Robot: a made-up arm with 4 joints. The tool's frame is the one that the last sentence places.
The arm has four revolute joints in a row. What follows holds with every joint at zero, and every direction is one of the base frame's.
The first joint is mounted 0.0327 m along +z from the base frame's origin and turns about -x.
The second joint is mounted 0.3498 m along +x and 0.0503 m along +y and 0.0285 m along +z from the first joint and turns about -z.
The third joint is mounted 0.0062 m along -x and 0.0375 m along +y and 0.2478 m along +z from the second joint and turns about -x.
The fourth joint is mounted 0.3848 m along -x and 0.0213 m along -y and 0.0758 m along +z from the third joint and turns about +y.
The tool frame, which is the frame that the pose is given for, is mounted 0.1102 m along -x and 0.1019 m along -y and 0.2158 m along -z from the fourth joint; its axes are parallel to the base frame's.
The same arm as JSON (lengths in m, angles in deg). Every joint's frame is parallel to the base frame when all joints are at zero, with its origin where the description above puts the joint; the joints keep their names.
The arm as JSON. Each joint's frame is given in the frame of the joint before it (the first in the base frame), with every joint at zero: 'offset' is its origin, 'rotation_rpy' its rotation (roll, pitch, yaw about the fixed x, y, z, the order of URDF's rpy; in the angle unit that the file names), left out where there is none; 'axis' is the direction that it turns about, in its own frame. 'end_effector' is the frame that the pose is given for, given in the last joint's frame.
{"length_unit": "m", "angle_unit": "deg", "chain": [{"id": "joint 1", "offset": [0.0, 0.0, 0.0327], "axis": [-1.0, 0.0, 0.0]}, {"id": "joint 2", "offset": [0.3498, 0.0503, 0.0285], "axis": [0.0, 0.0, -1.0]}, {"id": "joint 3", "offset": [-0.0062, 0.0375, 0.2478], "axis": [-1.0, 0.0, 0.0]}, {"id": "joint 4", "offset": [-0.3848, -0.0213, 0.0758], "axis": [0.0, 1.0, 0.0]}], "end_effector": {"offset": [-0.1102, -0.1019, -0.2158]}}
